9 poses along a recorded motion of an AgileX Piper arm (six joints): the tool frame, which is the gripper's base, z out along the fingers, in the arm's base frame.
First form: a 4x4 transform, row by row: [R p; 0 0 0 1], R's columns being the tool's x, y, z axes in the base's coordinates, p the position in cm. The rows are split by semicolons.
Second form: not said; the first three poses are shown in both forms.
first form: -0.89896 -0.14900 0.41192 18.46; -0.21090 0.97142 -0.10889 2.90; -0.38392 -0.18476 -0.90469 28.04; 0 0 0 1
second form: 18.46 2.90 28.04 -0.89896 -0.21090 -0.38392 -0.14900 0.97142 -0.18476
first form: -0.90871 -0.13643 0.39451 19.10; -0.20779 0.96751 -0.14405 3.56; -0.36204 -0.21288 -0.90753 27.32; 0 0 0 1
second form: 19.10 3.56 27.32 -0.90871 -0.20779 -0.36204 -0.13643 0.96751 -0.21288
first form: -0.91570 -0.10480 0.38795 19.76; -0.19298 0.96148 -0.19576 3.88; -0.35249 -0.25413 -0.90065 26.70; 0 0 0 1
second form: 19.76 3.88 26.70 -0.91570 -0.19298 -0.35249 -0.10480 0.96148 -0.25413
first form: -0.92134 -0.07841 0.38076 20.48; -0.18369 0.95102 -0.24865 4.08; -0.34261 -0.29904 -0.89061 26.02; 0 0 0 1
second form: 20.48 4.08 26.02 -0.92134 -0.18369 -0.34261 -0.07841 0.95102 -0.29904
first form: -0.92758 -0.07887 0.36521 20.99; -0.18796 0.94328 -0.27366 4.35; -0.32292 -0.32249 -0.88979 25.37; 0 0 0 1
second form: 20.99 4.35 25.37 -0.92758 -0.18796 -0.32292 -0.07887 0.94328 -0.32249
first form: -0.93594 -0.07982 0.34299 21.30; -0.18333 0.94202 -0.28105 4.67; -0.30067 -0.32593 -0.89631 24.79; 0 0 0 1
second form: 21.30 4.67 24.79 -0.93594 -0.18333 -0.30067 -0.07982 0.94202 -0.32593
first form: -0.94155 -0.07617 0.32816 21.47; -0.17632 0.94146 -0.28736 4.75; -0.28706 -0.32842 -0.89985 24.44; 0 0 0 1
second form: 21.47 4.75 24.44 -0.94155 -0.17632 -0.28706 -0.07617 0.94146 -0.32842
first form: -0.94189 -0.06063 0.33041 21.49; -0.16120 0.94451 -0.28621 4.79; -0.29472 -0.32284 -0.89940 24.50; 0 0 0 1
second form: 21.49 4.79 24.50 -0.94189 -0.16120 -0.29472 -0.06063 0.94451 -0.32284
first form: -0.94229 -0.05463 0.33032 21.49; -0.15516 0.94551 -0.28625 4.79; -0.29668 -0.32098 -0.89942 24.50; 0 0 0 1
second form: 21.49 4.79 24.50 -0.94229 -0.15516 -0.29668 -0.05463 0.94551 -0.32098
